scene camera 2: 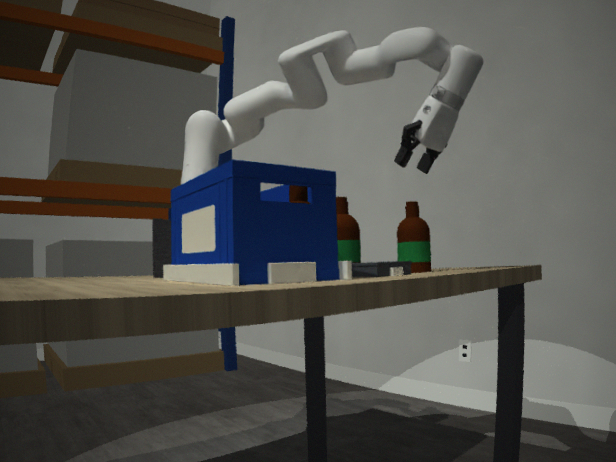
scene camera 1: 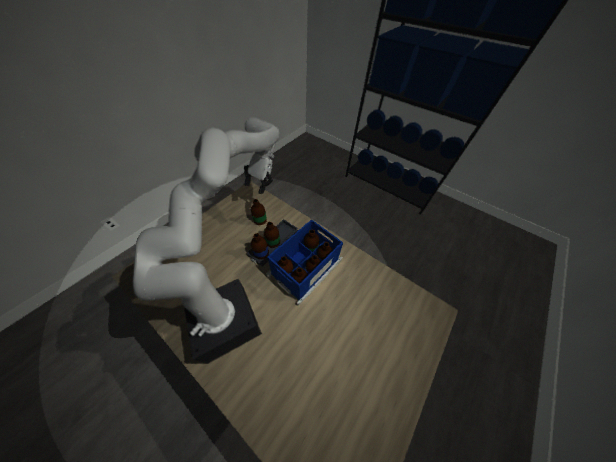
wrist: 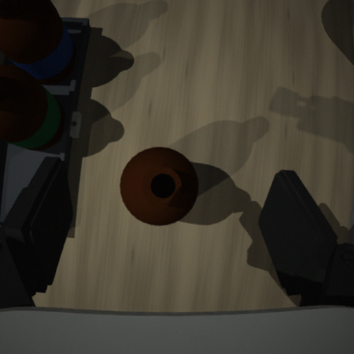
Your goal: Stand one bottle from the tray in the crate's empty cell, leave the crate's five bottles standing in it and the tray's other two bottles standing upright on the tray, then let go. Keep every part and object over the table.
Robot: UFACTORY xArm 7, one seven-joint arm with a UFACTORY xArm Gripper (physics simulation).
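Places are measured from the arm's base along level axes (x ahead, y left, z up), in centimetres.
Pixels of known places: gripper, between the fingertips: [scene camera 2: 410,167] [scene camera 1: 253,189]; arm's base, origin of its link: [scene camera 1: 217,315].
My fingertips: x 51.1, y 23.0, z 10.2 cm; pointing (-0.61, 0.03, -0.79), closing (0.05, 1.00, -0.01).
Note:
Ahead of a thing's pixels: the offset from my fingertips to its top centre. "spot": to the spot under its first point.
My gripper [scene camera 1: 255,186] [scene camera 2: 414,166] [wrist: 170,191] is open and empty, tilted, high above a lone brown bottle {dx -0.3, dy +0.1, dz -7.6 cm} [scene camera 1: 258,214] [scene camera 2: 413,232] [wrist: 141,192] with a green label. That bottle stands upright on the table beside the tray {dx -8.5, dy -15.4, dz -20.6 cm} [scene camera 1: 288,229] [scene camera 2: 381,269] [wrist: 24,162]. On the tray stand a green-label bottle {dx -8.5, dy -15.1, dz -7.1 cm} [scene camera 1: 272,233] [scene camera 2: 348,232] [wrist: 21,102] and a blue-label bottle {dx -17.0, dy -14.1, dz -7.1 cm} [scene camera 1: 259,245] [wrist: 30,27], both upright. The blue crate {dx -12.1, dy -37.2, dz -5.6 cm} [scene camera 1: 286,281] [scene camera 2: 285,237] holds five bottles; its empty cell {spot: dx -8.7, dy -31.5, dz -22.3 cm} [scene camera 1: 299,256] is in the row nearer the tray.
Pale strips {spot: dx -9.6, dy -48.3, dz -21.7 cm} [scene camera 2: 201,274] lie along the crate's foot on the wooden table [scene camera 1: 350,350] [scene camera 2: 125,316]. The arm's black base [scene camera 1: 242,305] stands on the table left of the crate in scene camera 1. The table edge is close beyond the lone bottle. A dark shelf rack [scene camera 1: 422,105] stands by the wall.

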